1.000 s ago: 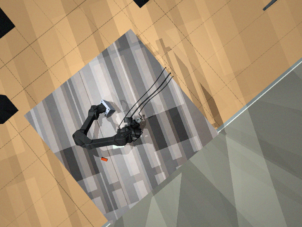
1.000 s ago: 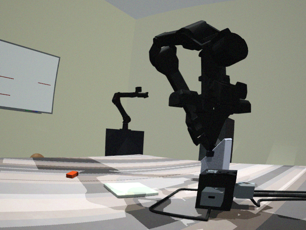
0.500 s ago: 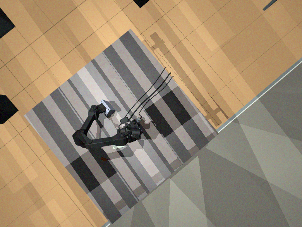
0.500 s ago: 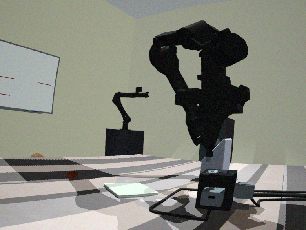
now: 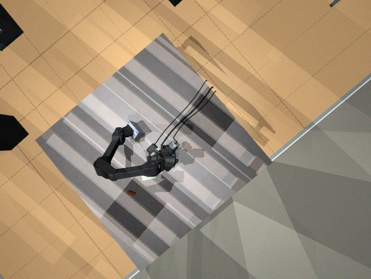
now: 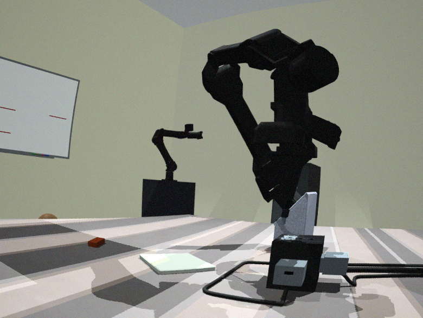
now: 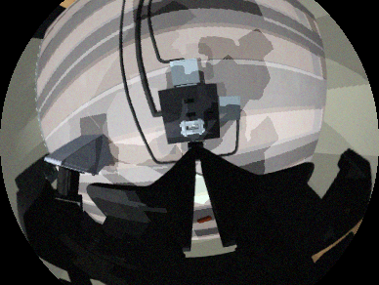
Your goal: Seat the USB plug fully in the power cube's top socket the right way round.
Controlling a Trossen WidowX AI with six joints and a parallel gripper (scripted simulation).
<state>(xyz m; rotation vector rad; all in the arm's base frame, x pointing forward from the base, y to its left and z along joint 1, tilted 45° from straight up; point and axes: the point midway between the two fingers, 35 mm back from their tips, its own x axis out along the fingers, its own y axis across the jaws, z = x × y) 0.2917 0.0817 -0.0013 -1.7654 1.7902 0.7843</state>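
Right now my gripper tip is 20 mm above the USB plug. Also, from my gripper tip: pale flat pad: 10 mm ahead, 190 mm to the right, 130 mm below; then orange block: 50 mm ahead, 390 mm to the right, 130 mm below.
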